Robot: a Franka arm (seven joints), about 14 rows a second.
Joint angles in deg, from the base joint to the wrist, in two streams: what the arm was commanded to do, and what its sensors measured. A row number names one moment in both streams.
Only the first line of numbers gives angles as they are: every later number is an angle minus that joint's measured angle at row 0.
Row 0, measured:
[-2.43, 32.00, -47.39, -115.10, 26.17, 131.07, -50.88]
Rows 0 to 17, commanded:
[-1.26, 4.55, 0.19, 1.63, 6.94, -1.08, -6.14]
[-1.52, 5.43, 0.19, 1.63, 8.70, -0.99, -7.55]
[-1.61, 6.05, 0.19, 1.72, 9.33, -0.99, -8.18]
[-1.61, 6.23, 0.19, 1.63, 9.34, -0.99, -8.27]
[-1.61, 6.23, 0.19, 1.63, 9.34, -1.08, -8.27]
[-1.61, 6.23, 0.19, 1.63, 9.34, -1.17, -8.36]
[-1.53, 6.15, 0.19, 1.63, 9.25, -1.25, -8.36]
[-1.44, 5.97, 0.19, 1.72, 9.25, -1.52, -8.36]
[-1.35, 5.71, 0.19, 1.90, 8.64, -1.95, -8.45]
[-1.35, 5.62, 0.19, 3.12, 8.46, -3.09, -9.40]
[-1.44, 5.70, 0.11, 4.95, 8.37, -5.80, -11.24]
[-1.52, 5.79, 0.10, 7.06, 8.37, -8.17, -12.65]
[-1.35, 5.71, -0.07, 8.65, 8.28, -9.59, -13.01]
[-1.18, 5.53, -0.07, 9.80, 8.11, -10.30, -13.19]
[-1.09, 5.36, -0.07, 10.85, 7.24, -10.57, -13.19]
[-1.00, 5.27, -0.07, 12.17, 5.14, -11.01, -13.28]
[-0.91, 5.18, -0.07, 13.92, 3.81, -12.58, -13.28]
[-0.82, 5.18, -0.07, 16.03, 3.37, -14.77, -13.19]
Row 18, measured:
[-0.65, 5.60, 0.04, 12.36, 5.10, -10.70, -12.20]
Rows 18 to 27, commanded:
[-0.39, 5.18, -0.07, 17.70, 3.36, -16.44, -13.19]
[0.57, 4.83, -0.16, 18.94, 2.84, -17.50, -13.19]
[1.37, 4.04, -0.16, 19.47, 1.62, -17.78, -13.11]
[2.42, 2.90, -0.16, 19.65, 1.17, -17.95, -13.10]
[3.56, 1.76, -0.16, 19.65, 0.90, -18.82, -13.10]
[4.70, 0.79, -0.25, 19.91, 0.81, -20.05, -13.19]
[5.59, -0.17, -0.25, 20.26, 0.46, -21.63, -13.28]
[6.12, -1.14, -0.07, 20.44, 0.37, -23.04, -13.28]
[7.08, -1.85, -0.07, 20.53, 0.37, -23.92, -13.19]
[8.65, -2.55, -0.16, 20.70, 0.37, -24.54, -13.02]
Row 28, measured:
[6.75, 0.08, 0.03, 20.93, 1.26, -22.41, -12.54]
